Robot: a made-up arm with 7 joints. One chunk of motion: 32 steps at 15 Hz.
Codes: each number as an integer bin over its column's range. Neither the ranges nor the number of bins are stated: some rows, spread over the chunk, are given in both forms.
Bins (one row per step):
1: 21 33 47 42 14 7
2: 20 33 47 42 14 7
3: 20 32 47 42 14 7
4: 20 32 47 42 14 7
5: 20 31 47 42 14 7
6: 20 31 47 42 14 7
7: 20 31 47 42 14 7
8: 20 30 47 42 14 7
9: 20 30 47 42 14 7
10: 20 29 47 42 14 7
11: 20 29 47 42 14 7
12: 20 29 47 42 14 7
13: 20 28 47 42 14 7
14: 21 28 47 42 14 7
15: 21 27 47 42 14 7
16: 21 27 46 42 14 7
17: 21 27 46 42 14 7
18: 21 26 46 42 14 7
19: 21 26 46 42 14 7
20: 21 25 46 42 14 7
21: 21 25 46 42 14 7
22: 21 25 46 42 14 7
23: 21 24 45 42 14 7
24: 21 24 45 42 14 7
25: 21 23 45 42 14 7
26: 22 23 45 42 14 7
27: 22 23 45 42 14 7
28: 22 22 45 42 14 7
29: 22 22 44 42 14 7
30: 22 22 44 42 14 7
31: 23 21 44 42 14 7
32: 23 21 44 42 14 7
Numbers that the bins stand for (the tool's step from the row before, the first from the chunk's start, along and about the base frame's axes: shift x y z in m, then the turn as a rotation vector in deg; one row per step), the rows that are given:
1: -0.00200 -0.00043 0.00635 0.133 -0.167 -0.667
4: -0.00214 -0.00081 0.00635 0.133 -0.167 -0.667
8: -0.00214 -0.00157 0.00635 0.133 -0.167 -0.667
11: -0.00214 -0.00195 0.00635 0.133 -0.167 -0.667
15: -0.00200 -0.00271 0.00635 0.133 -0.167 -0.667
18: -0.00200 -0.00310 0.00575 0.133 -0.167 -0.667
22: -0.00200 -0.00348 0.00575 0.133 -0.167 -0.667
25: -0.00200 -0.00424 0.00514 0.133 -0.167 -0.667
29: -0.00186 -0.00462 0.00454 0.133 -0.167 -0.667
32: -0.00171 -0.00500 0.00454 0.133 -0.167 -0.667
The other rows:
2: -0.00214 -0.00043 0.00635 0.133 -0.167 -0.667
3: -0.00214 -0.00081 0.00635 0.133 -0.167 -0.667
5: -0.00214 -0.00119 0.00635 0.133 -0.167 -0.667
6: -0.00214 -0.00119 0.00635 0.133 -0.167 -0.667
7: -0.00214 -0.00119 0.00635 0.133 -0.167 -0.667
9: -0.00214 -0.00157 0.00635 0.133 -0.167 -0.667
10: -0.00214 -0.00195 0.00635 0.133 -0.167 -0.667
12: -0.00214 -0.00195 0.00635 0.133 -0.167 -0.667
13: -0.00214 -0.00233 0.00635 0.133 -0.167 -0.667
14: -0.00200 -0.00233 0.00635 0.133 -0.167 -0.667
16: -0.00200 -0.00271 0.00575 0.133 -0.167 -0.667
17: -0.00200 -0.00271 0.00575 0.133 -0.167 -0.667
19: -0.00200 -0.00310 0.00575 0.133 -0.167 -0.667
20: -0.00200 -0.00348 0.00575 0.133 -0.167 -0.667
21: -0.00200 -0.00348 0.00575 0.133 -0.167 -0.667
23: -0.00200 -0.00386 0.00514 0.133 -0.167 -0.667
24: -0.00200 -0.00386 0.00514 0.133 -0.167 -0.667
26: -0.00186 -0.00424 0.00514 0.133 -0.167 -0.667
27: -0.00186 -0.00424 0.00514 0.133 -0.167 -0.667
28: -0.00186 -0.00462 0.00514 0.133 -0.167 -0.667
30: -0.00186 -0.00462 0.00454 0.133 -0.167 -0.667
31: -0.00171 -0.00500 0.00454 0.133 -0.167 -0.667

